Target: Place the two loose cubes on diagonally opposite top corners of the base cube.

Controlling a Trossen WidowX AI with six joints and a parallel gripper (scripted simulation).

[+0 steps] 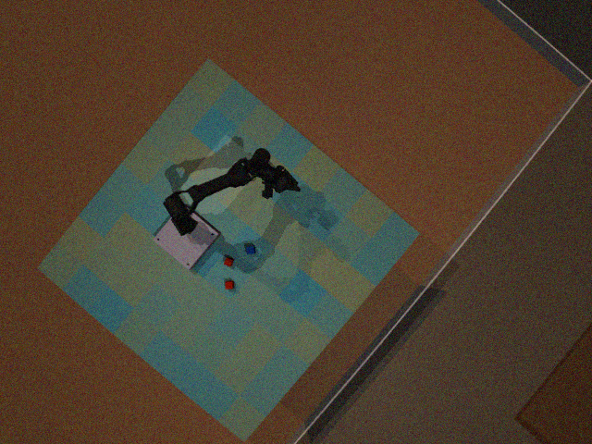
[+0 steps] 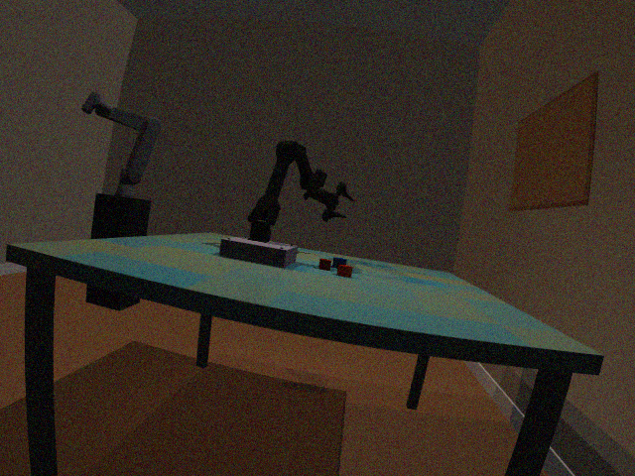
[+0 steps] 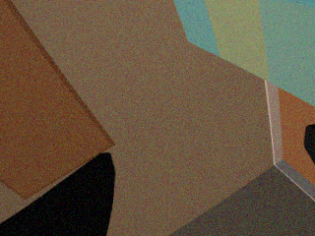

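The red cube is 7 cm behind my gripper tip, 45 cm to the right of it and 21 cm below it. Round my gripper tip: blue cube (2 cm behind, 35 cm to the right, 21 cm below).
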